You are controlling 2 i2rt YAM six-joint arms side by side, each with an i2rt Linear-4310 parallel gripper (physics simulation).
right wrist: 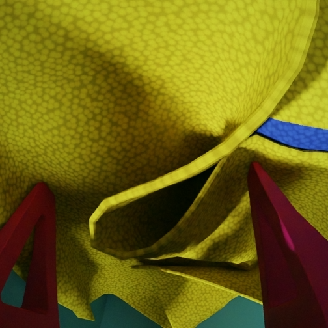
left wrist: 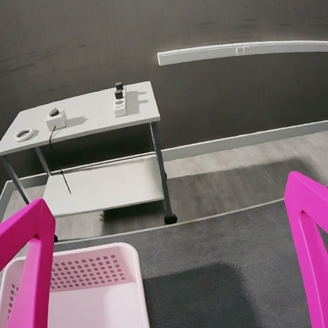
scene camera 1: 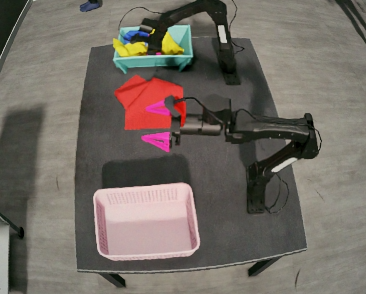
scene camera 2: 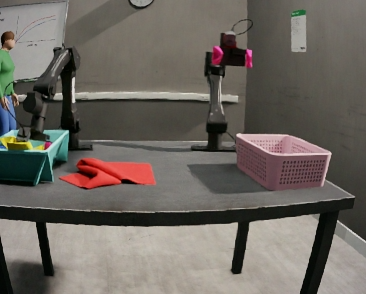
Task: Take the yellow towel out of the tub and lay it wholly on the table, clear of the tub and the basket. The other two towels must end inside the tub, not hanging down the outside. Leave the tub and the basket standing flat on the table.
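The teal tub [scene camera 1: 150, 62] [scene camera 2: 20, 166] [right wrist: 120, 312] stands on the table. The crumpled yellow towel [scene camera 1: 129, 48] [scene camera 2: 19, 145] [right wrist: 150, 75] lies in it, one end over the tub's left rim in scene camera 1. The blue towel [scene camera 1: 131, 36] [right wrist: 297, 135] is in the tub, partly covered. The red towel [scene camera 1: 145, 114] [scene camera 2: 132, 171] lies folded over on the table beside the tub. My right gripper [right wrist: 143, 180] is open, down in the tub, with loose yellow folds between and around its fingers. My left gripper [scene camera 1: 145, 123] [scene camera 2: 233, 57] [left wrist: 163, 199] is open and empty, high above the table.
The pink basket [scene camera 1: 146, 217] [scene camera 2: 300, 170] [left wrist: 135, 270] stands upright near the table's end, apart from the red towel. A white cart [left wrist: 90, 132] stands beyond the table edge. A person [scene camera 2: 7, 65] in green stands behind the tub in scene camera 2.
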